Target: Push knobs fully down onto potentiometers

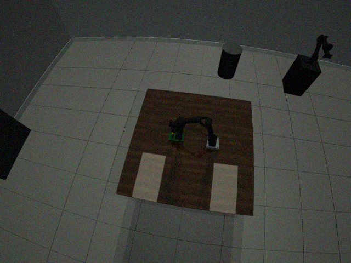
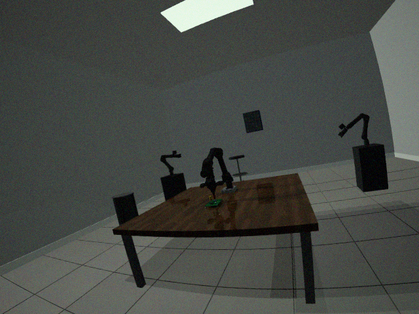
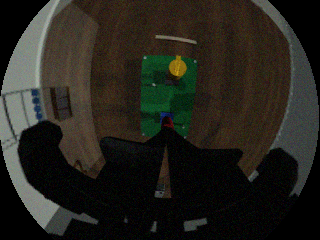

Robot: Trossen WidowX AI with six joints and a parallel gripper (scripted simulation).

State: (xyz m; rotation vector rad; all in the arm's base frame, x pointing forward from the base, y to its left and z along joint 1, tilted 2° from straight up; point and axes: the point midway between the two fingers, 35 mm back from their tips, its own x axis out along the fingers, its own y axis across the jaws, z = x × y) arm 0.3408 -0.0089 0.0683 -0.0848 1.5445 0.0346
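Right now my gripper tip is 2 cm above the red knob. Also, from my gripper tip: yellow knob (8 cm ahead, 1 cm to the left).
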